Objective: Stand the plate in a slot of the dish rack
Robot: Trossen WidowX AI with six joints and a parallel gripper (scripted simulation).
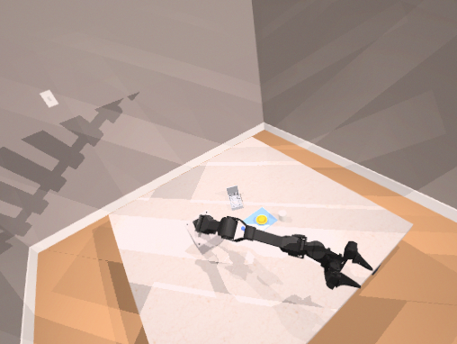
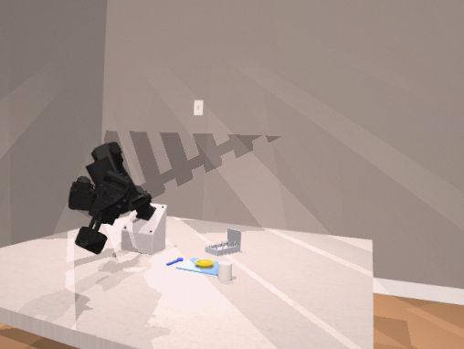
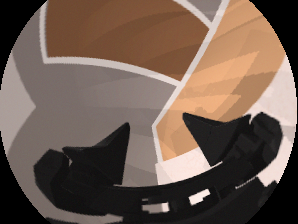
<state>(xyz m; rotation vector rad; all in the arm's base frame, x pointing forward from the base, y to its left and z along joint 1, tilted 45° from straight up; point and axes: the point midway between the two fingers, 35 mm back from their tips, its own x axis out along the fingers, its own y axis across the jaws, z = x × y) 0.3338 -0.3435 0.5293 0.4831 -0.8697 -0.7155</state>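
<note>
The white cup lies 51 cm to the left of my gripper tip, 21 cm below it and 6 cm ahead of it. Also, from my gripper tip: light blue mat: 57 cm to the left, 24 cm below, 5 cm behind; then blue spoon: 56 cm to the left, 23 cm below, 16 cm behind; then plate: 56 cm to the left, 22 cm below, 5 cm behind.
</note>
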